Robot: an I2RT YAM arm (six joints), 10 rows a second.
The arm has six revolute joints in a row. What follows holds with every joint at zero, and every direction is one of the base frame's. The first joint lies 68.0 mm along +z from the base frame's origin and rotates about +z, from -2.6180 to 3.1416 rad. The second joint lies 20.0 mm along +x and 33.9 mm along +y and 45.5 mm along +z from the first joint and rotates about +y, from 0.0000 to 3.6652 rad. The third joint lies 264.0 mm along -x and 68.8 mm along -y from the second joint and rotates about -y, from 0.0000 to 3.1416 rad. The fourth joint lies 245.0 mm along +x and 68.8 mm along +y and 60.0 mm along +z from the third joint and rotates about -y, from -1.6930 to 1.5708 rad. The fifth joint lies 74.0 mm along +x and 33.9 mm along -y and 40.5 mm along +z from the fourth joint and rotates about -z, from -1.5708 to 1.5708 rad. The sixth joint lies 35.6 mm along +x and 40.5 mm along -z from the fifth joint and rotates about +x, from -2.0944 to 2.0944 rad. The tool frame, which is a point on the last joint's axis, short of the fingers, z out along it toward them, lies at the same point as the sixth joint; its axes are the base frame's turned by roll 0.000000, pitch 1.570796 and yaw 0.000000 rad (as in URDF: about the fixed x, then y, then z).
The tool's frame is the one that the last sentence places.
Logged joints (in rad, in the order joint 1, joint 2, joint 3, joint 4, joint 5, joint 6), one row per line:
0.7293, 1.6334, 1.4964, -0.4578, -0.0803, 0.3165
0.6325, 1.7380, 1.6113, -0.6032, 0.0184, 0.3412
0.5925, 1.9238, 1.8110, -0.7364, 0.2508, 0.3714
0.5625, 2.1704, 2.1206, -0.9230, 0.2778, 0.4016
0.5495, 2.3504, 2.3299, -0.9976, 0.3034, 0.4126
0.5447, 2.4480, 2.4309, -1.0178, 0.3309, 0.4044
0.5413, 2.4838, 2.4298, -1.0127, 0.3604, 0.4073
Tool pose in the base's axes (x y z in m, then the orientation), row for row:
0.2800, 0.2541, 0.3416, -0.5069, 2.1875, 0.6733
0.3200, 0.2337, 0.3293, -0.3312, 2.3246, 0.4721
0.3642, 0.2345, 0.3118, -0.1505, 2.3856, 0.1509
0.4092, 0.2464, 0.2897, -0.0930, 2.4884, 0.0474
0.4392, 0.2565, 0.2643, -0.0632, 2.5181, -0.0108
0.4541, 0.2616, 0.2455, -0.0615, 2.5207, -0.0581
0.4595, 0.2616, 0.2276, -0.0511, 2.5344, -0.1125
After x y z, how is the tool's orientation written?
As a rotation vector, in radians.
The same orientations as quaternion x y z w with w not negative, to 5 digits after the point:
-0.19927, 0.85996, 0.26469, 0.38820
-0.12876, 0.90375, 0.18354, 0.36466
-0.05851, 0.92745, 0.05867, 0.36464
-0.03538, 0.94666, 0.01803, 0.31978
-0.02388, 0.95162, -0.00408, 0.30633
-0.02322, 0.95188, -0.02194, 0.30481
-0.01923, 0.95358, -0.04233, 0.29752

